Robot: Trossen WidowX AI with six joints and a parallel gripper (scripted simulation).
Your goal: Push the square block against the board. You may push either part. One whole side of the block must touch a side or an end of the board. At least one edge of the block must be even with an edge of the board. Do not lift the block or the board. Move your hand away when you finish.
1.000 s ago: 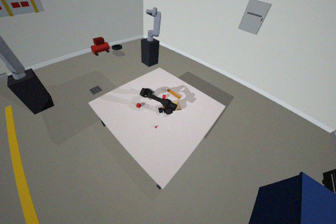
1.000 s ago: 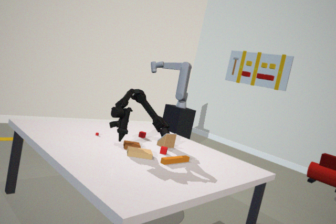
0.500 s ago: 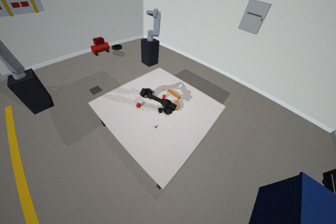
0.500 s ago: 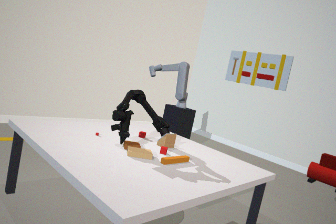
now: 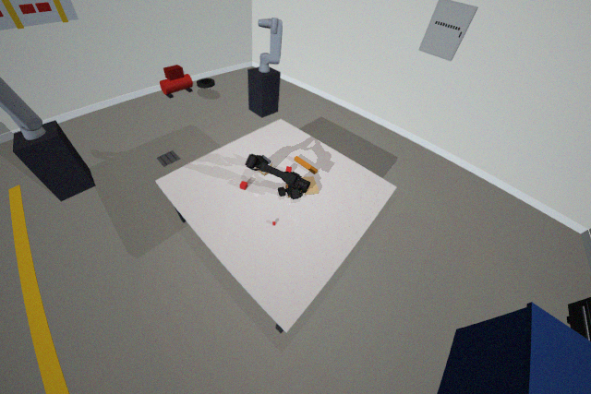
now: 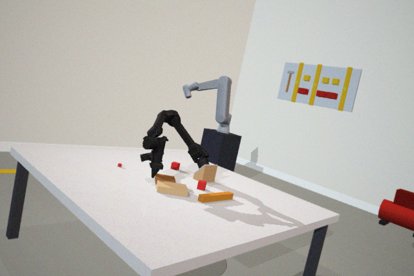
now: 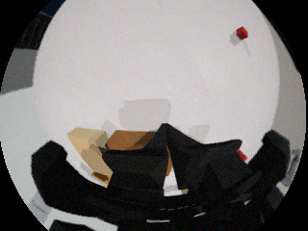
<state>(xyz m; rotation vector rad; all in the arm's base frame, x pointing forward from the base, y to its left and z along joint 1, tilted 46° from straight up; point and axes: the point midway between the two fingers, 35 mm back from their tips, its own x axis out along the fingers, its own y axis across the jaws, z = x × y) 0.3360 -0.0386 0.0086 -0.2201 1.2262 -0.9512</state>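
The brown square block lies 6 cm to the left of my gripper tip, 4 cm behind it and 1 cm above it. From my gripper tip the other things lie so: tan board: 18 cm to the left, 1 cm ahead, 1 cm above; then long thin orange bar: 32 cm to the left, 16 cm behind, 1 cm above; then tiny red cube: 22 cm to the right, 7 cm ahead.
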